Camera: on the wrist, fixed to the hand. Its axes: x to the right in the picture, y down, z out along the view.
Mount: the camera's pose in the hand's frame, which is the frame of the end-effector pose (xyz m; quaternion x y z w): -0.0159 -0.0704 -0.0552 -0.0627 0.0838 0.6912 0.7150
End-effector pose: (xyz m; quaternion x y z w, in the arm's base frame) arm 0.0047 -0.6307 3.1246 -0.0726 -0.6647 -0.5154 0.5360
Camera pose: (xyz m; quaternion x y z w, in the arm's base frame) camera 0.0008 -0.6978 3.0635 -0.5018 -0.3479 -0.0458 0.7906
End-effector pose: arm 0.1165 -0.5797 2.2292 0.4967 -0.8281 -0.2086 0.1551
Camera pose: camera 0.2028 -0.6057 2.2410 -0.2095 -0.9093 -0.0522 0.3556
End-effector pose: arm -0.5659 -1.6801 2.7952 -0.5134 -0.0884 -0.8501 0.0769
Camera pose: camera -0.6216 -1.6237 2.7508 -0.3618 0.3514 -0.6033 0.6178
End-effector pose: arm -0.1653 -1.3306 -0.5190 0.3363 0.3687 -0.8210 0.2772
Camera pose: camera -0.1857 -1.2432 -0.5052 0.5468 0.1059 -0.3441 0.7559
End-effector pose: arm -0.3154 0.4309 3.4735 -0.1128 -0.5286 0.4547 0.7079
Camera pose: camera -0.2319 0.3970 3.4854 -0.5285 -0.2692 0.7718 0.2291
